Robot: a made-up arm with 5 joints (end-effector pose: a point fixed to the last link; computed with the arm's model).
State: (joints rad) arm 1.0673 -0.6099 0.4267 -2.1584 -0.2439
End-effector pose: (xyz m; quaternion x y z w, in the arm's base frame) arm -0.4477 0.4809 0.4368 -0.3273 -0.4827 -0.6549 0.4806
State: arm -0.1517 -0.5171 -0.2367 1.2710 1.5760
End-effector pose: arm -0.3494 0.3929 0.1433 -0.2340 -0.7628 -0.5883 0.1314
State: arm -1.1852 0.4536 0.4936 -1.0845 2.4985
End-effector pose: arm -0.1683 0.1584 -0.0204 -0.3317 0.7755 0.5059 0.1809
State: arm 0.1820 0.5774 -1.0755 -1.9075 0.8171
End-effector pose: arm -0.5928 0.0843 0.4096 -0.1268 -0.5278 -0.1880 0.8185
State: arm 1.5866 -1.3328 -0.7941 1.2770 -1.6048
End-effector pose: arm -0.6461 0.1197 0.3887 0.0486 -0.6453 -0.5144 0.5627
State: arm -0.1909 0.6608 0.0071 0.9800 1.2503
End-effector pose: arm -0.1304 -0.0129 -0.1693 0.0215 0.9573 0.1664 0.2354
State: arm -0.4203 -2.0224 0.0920 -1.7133 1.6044
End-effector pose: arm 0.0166 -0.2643 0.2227 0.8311 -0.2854 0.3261 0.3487
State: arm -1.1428 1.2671 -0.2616 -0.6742 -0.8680
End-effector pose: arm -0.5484 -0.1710 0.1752 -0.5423 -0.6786 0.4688 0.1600
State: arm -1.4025 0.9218 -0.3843 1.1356 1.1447
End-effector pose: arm -0.0435 0.0277 -0.1685 -0.5071 0.8240 0.2200 0.1246
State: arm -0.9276 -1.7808 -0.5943 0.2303 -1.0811
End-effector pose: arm 0.0883 -0.3705 0.4603 0.5201 -0.0455 0.2665 0.8102
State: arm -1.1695 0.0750 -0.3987 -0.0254 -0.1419
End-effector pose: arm -0.2266 0.1982 0.6390 -0.2147 -0.0195 0.8108 0.5442
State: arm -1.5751 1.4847 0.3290 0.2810 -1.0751
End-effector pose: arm -0.3615 -0.2120 0.0022 0.7474 0.3180 -0.4679 0.3483
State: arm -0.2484 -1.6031 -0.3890 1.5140 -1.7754
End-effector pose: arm -0.1555 -0.3935 0.5150 0.4297 -0.5176 0.3328 0.6608
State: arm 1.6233 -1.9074 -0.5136 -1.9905 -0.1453
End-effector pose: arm -0.5097 0.4738 0.5147 -0.4331 0.2212 0.8597 0.1559
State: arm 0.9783 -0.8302 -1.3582 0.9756 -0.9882
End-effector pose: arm -0.5570 -0.1795 0.3869 0.2960 -0.5162 -0.3035 0.7442
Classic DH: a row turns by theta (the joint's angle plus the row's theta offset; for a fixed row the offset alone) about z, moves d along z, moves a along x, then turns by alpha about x. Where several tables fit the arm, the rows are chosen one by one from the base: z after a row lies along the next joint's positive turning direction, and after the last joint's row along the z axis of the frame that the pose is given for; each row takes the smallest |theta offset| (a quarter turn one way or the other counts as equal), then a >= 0, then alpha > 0; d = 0 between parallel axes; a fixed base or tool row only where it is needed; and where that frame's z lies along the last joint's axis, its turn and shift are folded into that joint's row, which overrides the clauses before.
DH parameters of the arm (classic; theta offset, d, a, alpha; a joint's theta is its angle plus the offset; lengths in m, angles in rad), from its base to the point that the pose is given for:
base (fixed): 1.3596 -0.5819 0.007 2.9306
joint 1: -0.2158 -0.8979 -0.0863 1.7771
joint 2: 0.2882 0.033 0.088 0.6742
joint 3: 1.0919 0.0284 0.047 0.8995
joint 4: 0.286 0.0764 -0.043 0.5047
joint 5: 0.6956 -0.0536 -0.1896 -1.0534
tool (fixed): -1.9767 0.3373 0 0

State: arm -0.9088 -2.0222 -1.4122 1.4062 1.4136
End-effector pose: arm 0.1202 0.0882 0.7222 -0.5177 0.1582 -0.5978 0.5912
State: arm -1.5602 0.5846 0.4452 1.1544 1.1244
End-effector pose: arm 0.0325 -0.1306 -0.1083 -0.6852 0.7268 -0.0438 0.0168
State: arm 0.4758 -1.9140 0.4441 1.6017 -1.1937
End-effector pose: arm -0.3599 -0.2621 0.7054 0.0768 -0.5649 0.5609 0.6004
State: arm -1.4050 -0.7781 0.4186 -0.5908 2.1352
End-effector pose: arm -0.3959 0.2544 0.2419 0.0246 -0.7052 -0.6847 0.1826
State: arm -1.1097 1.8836 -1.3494 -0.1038 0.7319
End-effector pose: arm -0.2203 0.2487 0.4102 -0.5497 0.0159 0.6443 0.5315
